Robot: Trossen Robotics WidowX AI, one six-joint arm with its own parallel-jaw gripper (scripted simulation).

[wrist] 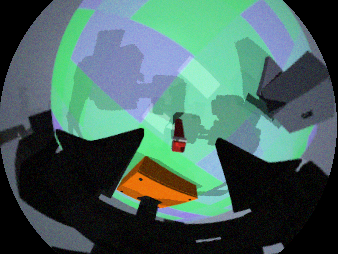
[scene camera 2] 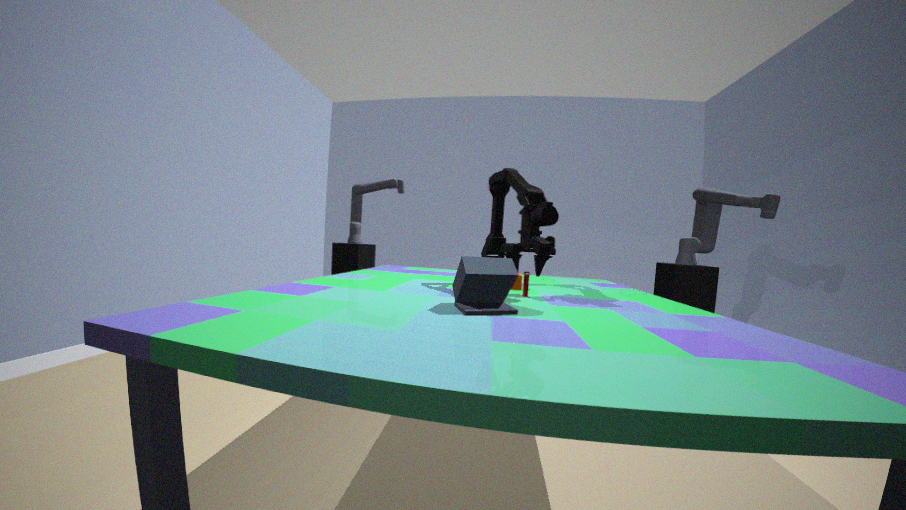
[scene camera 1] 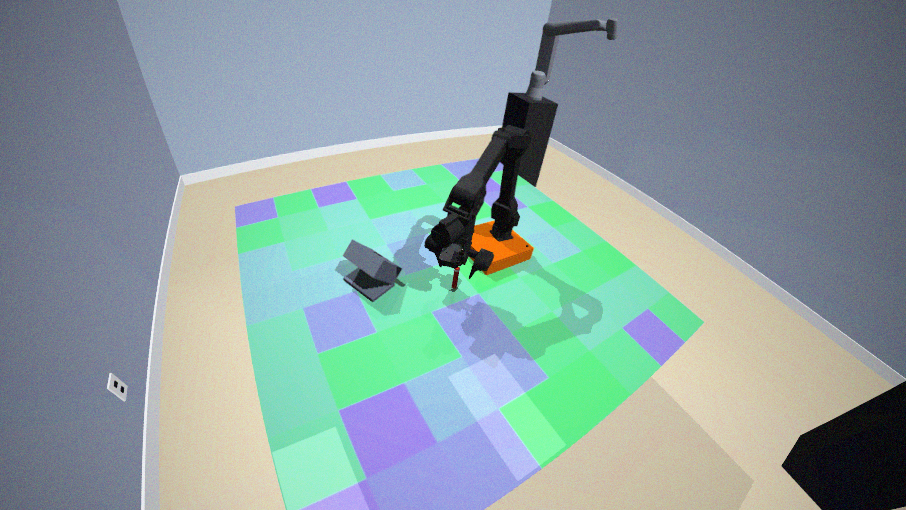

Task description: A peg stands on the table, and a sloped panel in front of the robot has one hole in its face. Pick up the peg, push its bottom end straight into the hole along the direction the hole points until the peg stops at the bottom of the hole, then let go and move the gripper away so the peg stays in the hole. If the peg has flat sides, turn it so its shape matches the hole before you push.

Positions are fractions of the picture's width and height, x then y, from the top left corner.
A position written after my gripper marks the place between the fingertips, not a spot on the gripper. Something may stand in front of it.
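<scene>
Empty and open: my gripper (scene camera 1: 0.50, 0.53), visible also in the wrist view (wrist: 0.53, 0.54).
</scene>
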